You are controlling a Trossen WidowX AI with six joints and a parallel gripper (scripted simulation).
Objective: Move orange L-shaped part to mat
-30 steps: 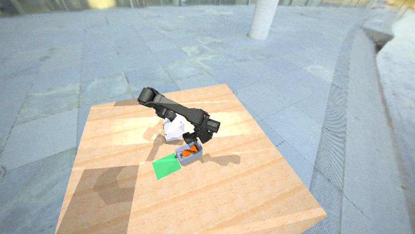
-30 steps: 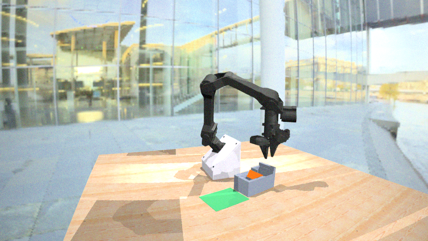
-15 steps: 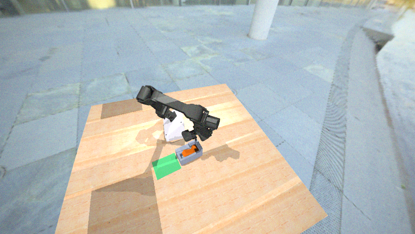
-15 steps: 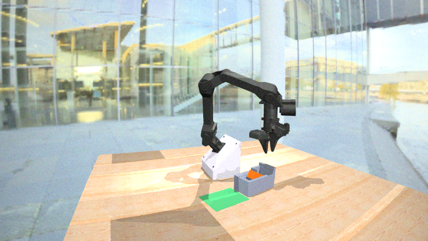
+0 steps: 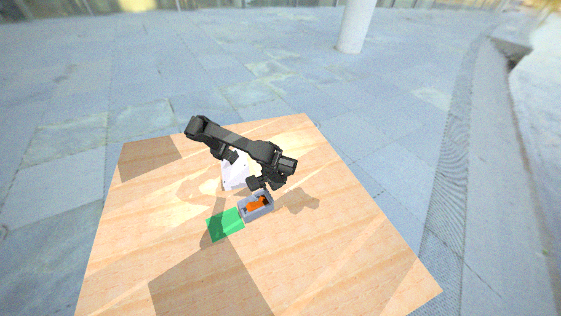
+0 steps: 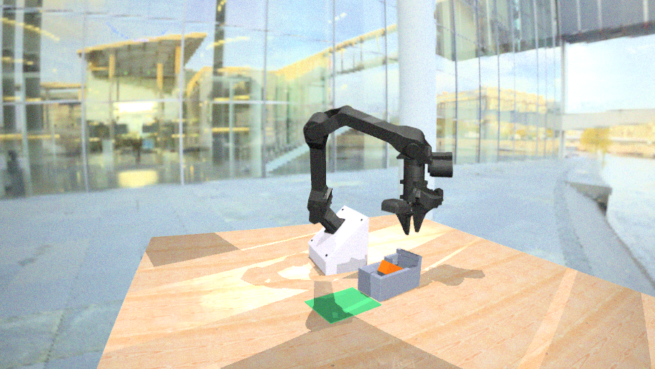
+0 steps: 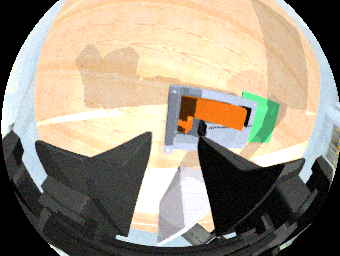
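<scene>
My gripper tip is 5 cm to the left of the orange L-shaped part and 10 cm above it. From my gripper tip the other things lie so: green mat: 1 cm ahead, 22 cm to the right, 16 cm below.
</scene>
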